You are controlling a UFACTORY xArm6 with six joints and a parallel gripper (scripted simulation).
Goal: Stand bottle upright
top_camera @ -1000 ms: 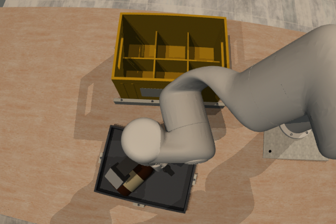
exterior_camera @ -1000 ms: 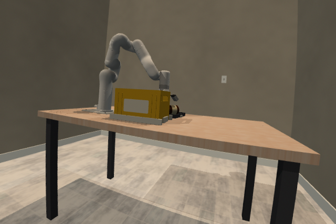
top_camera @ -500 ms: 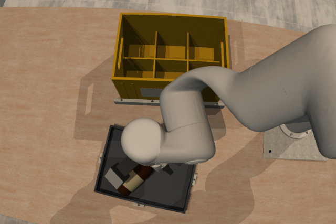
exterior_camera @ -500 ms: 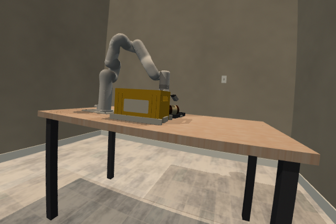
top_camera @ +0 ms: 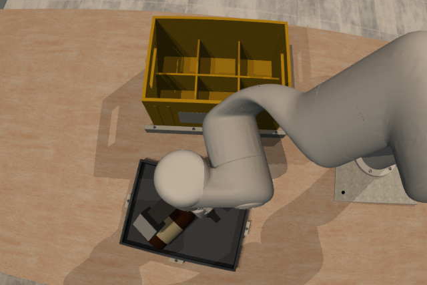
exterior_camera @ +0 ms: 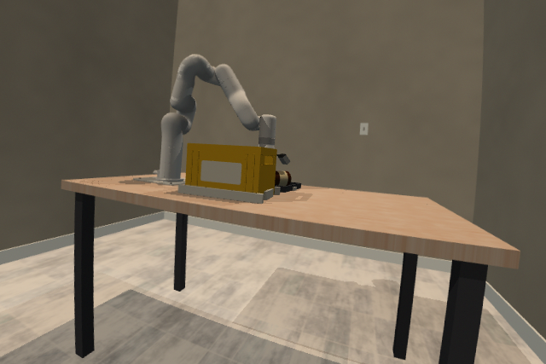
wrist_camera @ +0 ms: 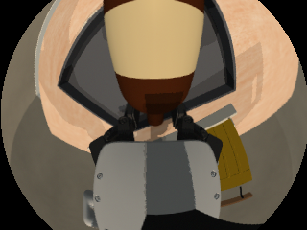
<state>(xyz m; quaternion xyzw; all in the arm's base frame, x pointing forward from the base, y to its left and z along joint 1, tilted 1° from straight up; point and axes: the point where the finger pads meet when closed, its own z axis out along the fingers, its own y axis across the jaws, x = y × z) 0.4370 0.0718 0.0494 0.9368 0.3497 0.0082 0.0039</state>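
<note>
Right now my hand is 40 mm short of the brown bottle and 30 mm to the right of it. The rest, counted from my hand: yellow crate: 240 mm to the right, 70 mm behind, 40 mm above; then dark tray: 40 mm to the left, 30 mm below, 20 mm ahead.
</note>
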